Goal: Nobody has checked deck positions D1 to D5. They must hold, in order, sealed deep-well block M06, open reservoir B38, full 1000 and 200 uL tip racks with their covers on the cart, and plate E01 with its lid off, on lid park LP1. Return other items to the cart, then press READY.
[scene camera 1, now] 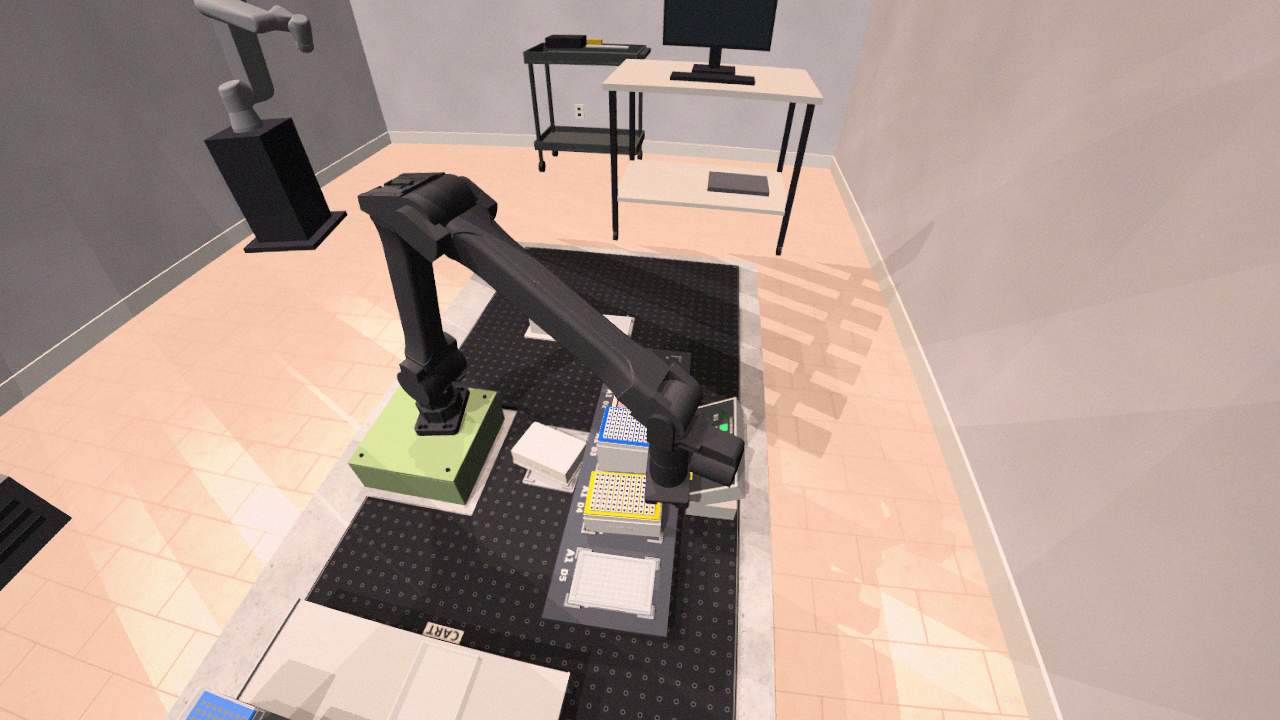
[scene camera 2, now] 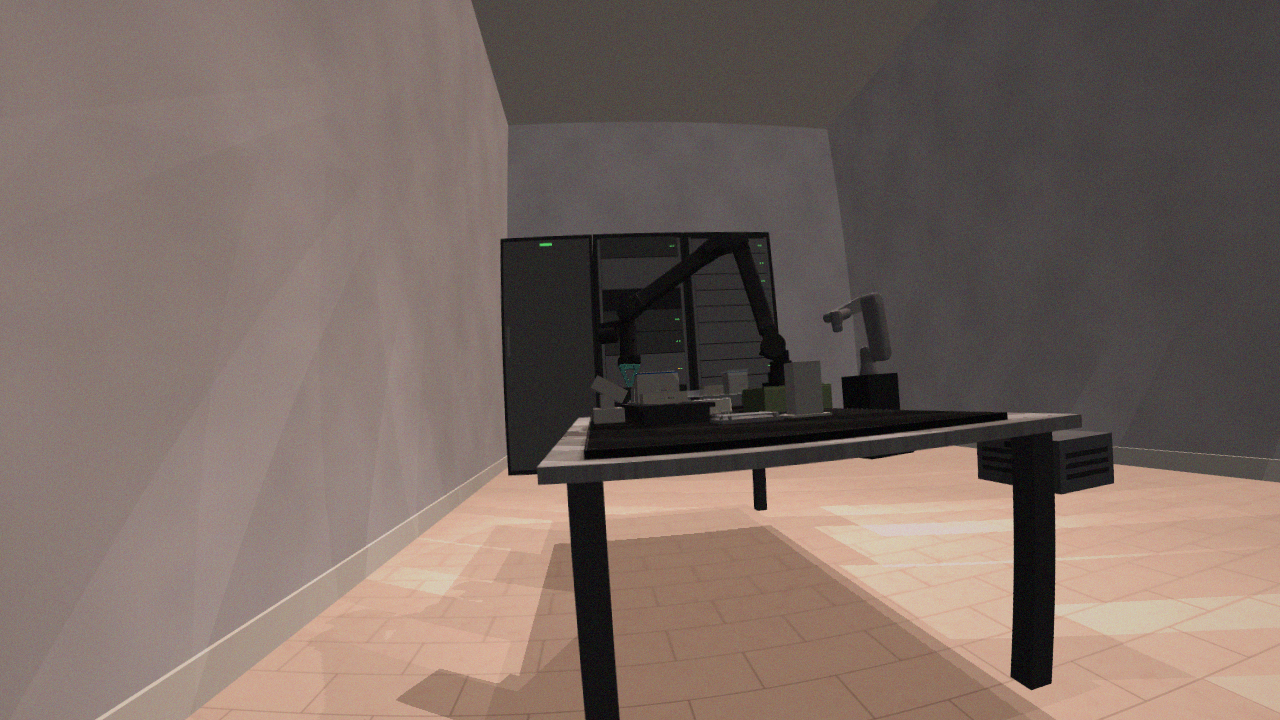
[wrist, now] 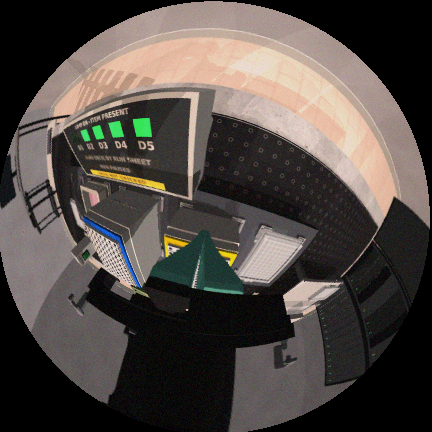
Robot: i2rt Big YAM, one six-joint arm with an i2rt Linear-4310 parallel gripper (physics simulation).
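Places are measured from the arm's base along level axes (x right, y up, z back), in millimetres.
Where they show: gripper, fingertip midpoint: point(scene camera 1: 666, 500) point(scene camera 2: 629, 386) point(wrist: 203, 234); arm's base, origin of the base link: point(scene camera 1: 444, 412) point(scene camera 2: 782, 386).
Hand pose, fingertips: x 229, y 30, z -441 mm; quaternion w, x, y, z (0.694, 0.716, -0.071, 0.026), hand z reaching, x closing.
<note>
Things, the pixels of their centre, and the offset from my fingertips. "*": a spot on its surface instead.
- yellow-rimmed tip rack, body centre: point(wrist: 197, 258) point(scene camera 1: 625, 502) dx -12, dy -23, dz +70 mm
- blue-rimmed tip rack, body centre: point(wrist: 126, 239) point(scene camera 1: 635, 441) point(scene camera 2: 656, 387) dx -133, dy -10, dz +49 mm
- white plate, body centre: point(scene camera 1: 613, 581) point(wrist: 266, 261) dx +113, dy -51, dz +91 mm
- pink-topped item, body centre: point(wrist: 97, 210) point(scene camera 2: 663, 398) dx -254, dy -43, dz +27 mm
- white box, body centre: point(scene camera 1: 550, 452) point(scene camera 2: 711, 405) dx -158, dy -77, dz +219 mm
- white item, body centre: point(scene camera 2: 745, 415) point(scene camera 1: 605, 325) point(wrist: 77, 215) dx -579, dy -92, dz +113 mm
- white cart, surface spot: point(scene camera 1: 358, 658) * dx +228, dy -46, dz +462 mm
- blue rack, surface spot: point(scene camera 1: 217, 705) * dx +311, dy +57, dz +567 mm
My gripper point(scene camera 2: 629, 374) point(wrist: 203, 234) is shut and empty, beside the yellow-rimmed tip rack point(scene camera 1: 623, 495) point(wrist: 227, 257) at D4, on the panel side. The blue-rimmed tip rack point(scene camera 1: 623, 425) point(wrist: 107, 252) stands at D3. A white plate point(scene camera 1: 613, 582) point(wrist: 272, 255) lies at D5. A pink-topped item point(wrist: 91, 196) stands beyond the blue rack. The status panel point(scene camera 1: 729, 413) point(wrist: 172, 165) shows green lamps for D2 to D5; D1's is dark. Its yellow strip is blurred and partly shaded. The arm hides much of the D1 and D2 area in the first scene view. Item codes are unreadable.
A white box point(scene camera 1: 548, 450) rests on a low holder between the green arm base point(scene camera 1: 429, 447) and the deck. Another white item point(scene camera 1: 619, 324) lies at the back. The white cart point(scene camera 1: 358, 658) is in front, with a blue rack point(scene camera 1: 217, 705) at its left corner.
</note>
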